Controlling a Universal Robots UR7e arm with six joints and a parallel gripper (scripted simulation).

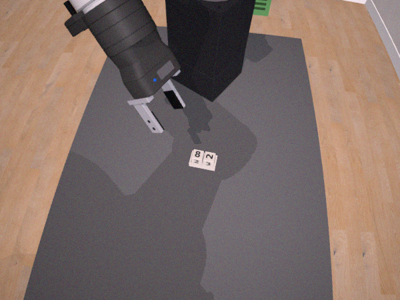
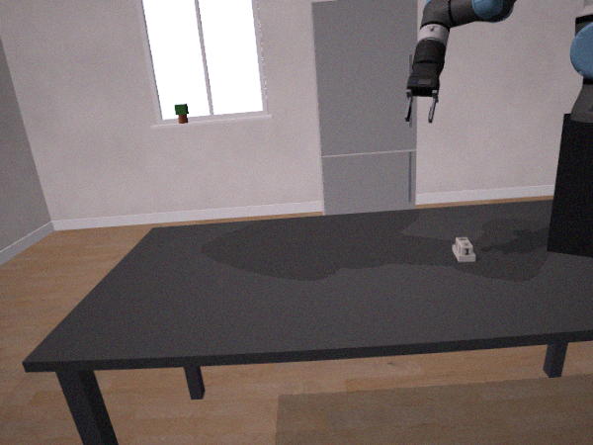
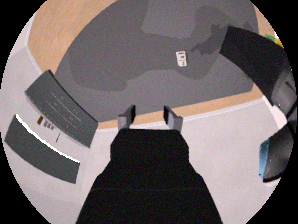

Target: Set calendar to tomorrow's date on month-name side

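Right now my hand is 11 cm past the white calendar tray, 5 cm to the right of it and 36 cm above it.
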